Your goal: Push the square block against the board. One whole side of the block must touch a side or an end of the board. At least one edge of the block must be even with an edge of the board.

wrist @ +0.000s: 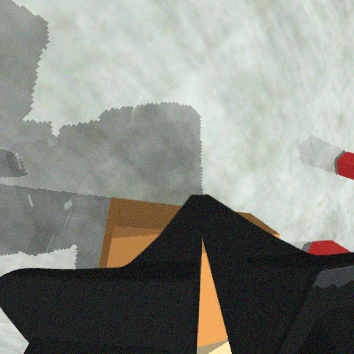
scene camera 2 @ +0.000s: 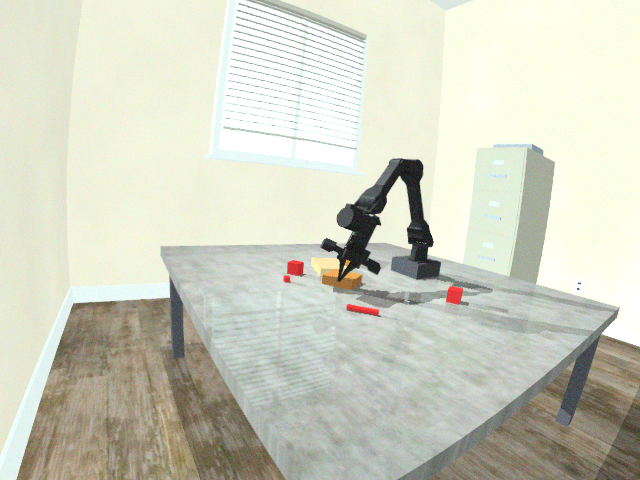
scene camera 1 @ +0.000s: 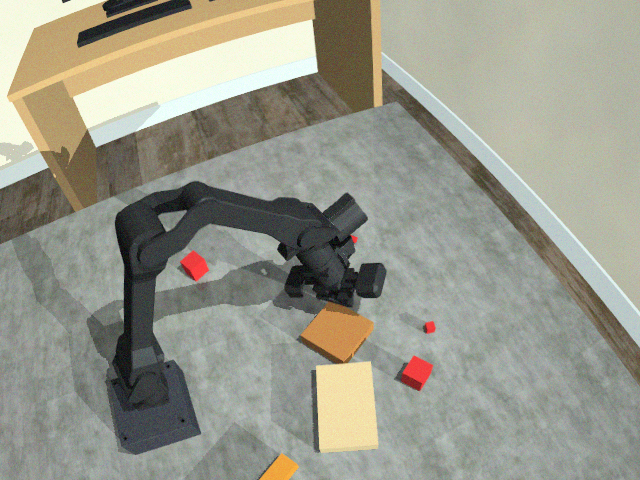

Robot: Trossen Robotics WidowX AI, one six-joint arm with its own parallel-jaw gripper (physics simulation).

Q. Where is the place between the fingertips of my gripper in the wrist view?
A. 198,202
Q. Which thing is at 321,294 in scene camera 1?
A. My gripper.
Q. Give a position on a square block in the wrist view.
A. At 131,225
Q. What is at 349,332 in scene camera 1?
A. A square block.
